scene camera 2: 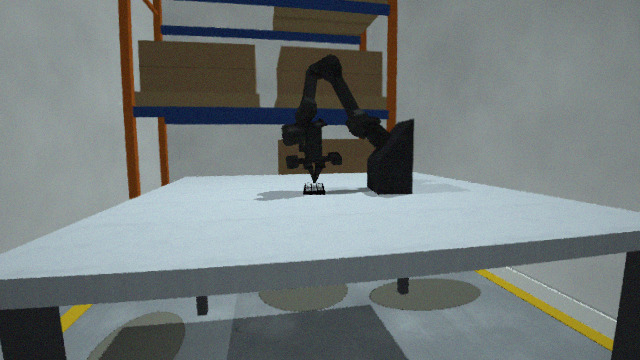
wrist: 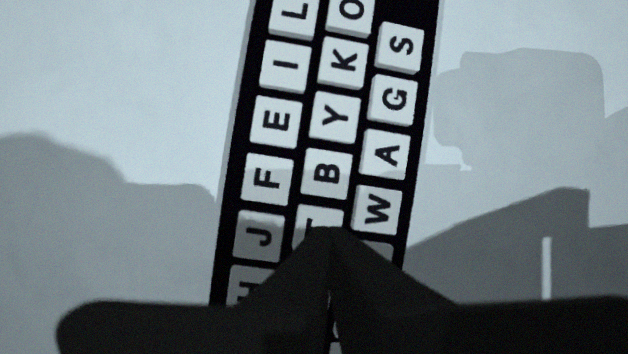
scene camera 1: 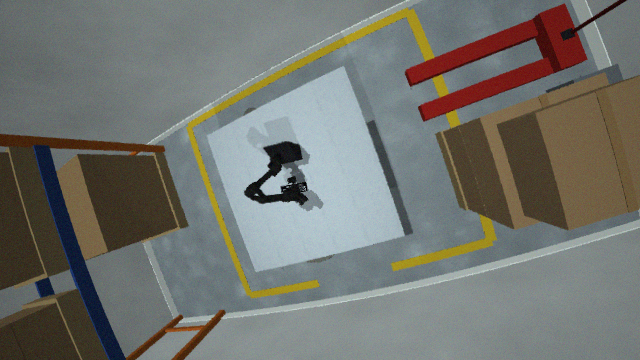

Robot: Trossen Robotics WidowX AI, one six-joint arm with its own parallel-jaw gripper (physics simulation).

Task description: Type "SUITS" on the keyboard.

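Frame: origin at the arm's base, x ahead, y left, z up, level; metres.
Seen in the pictures: gripper, fingertip midpoint: (scene camera 2: pixel 314 182) (wrist: pixel 327 239); arm's base at its link origin: (scene camera 2: pixel 384 141) (scene camera 1: pixel 275 155).
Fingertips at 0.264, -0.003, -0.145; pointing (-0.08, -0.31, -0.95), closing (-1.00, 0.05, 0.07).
Offsets run from my fingertips to a thing's top centre, as dx, dy, dz. Level surfaces: height alone.
The black keyboard {-0.003, -0.026, -0.014} (scene camera 1: pixel 302 188) (scene camera 2: pixel 314 192) (wrist: pixel 404 9) lies on the table, with white letter keys in three columns in the wrist view. There, the S key {-0.032, -0.067, -0.014} (wrist: pixel 401 47) is at the upper right and the I key {+0.011, -0.060, -0.014} (wrist: pixel 285 66) at the upper left. The T key {+0.001, -0.001, -0.014} (wrist: pixel 327 215) is partly covered by the fingertips, with part of its letter showing. The U key does not show in the wrist view. My gripper (scene camera 2: pixel 314 181) (wrist: pixel 327 239) is shut and empty, pointing down over the T key; whether it touches the key cannot be told.
The arm's black base (scene camera 1: pixel 286 151) (scene camera 2: pixel 394 165) stands on the white table {dz -0.030} (scene camera 1: pixel 345 115) (scene camera 2: pixel 320 230) beside the keyboard. W, B, J and F keys surround the fingertips. A shelf rack (scene camera 2: pixel 128 100) with cardboard boxes and a red pallet jack (scene camera 1: pixel 565 40) stand off the table.
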